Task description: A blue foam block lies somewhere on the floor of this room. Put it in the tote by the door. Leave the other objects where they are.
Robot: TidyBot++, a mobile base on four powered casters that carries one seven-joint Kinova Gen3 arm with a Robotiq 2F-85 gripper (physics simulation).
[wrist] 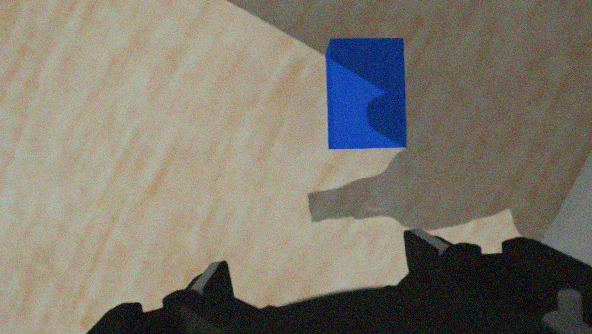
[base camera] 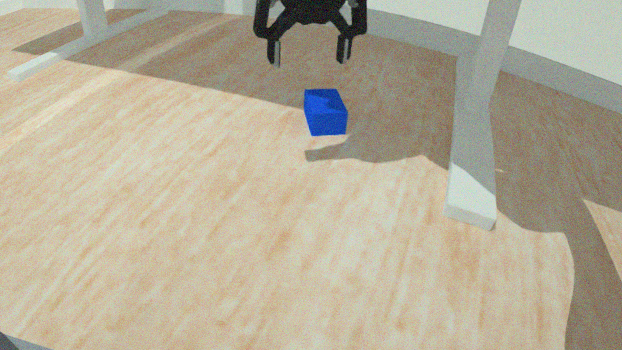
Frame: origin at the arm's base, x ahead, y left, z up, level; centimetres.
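Seen in the pictures: gripper, fingertip midpoint: (wrist: 318, 266) (base camera: 309, 63).
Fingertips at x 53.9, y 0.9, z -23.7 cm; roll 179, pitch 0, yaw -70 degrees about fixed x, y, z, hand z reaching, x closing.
Observation:
A point is followed by its place in that frame.
The blue foam block (base camera: 326, 112) {z -35.2, x 60.4, y -2.2 cm} (wrist: 366, 95) {z -35.2, x 64.5, y -1.8 cm} lies on the wooden floor, partly in shadow. In the base camera view it is a little right of the centre line, below the gripper. In the wrist view it is at the upper middle right, its long sides running nearly straight up and down. My gripper (base camera: 309, 52) {z -23.7, x 53.9, y 0.9 cm} (wrist: 318, 266) {z -23.7, x 53.9, y 0.9 cm} is open and empty, and hangs above the floor, apart from the block. In the wrist view the fingertips are at the bottom, with the block above and to the right of the midpoint between them. The tote does not show in either view.
A white table leg with a long foot (base camera: 470, 210) {z -37.2, x 41.7, y -23.2 cm} stands right of the block. Another white leg and foot (base camera: 47, 61) {z -37.8, x 92.8, y 86.0 cm} stand at the far left. A grey baseboard (base camera: 430, 42) {z -37.4, x 117.8, y -36.6 cm} and a pale wall run behind. Part of a pale surface (wrist: 575, 220) {z -37.2, x 57.5, y -25.3 cm} shows at the wrist view's right edge.

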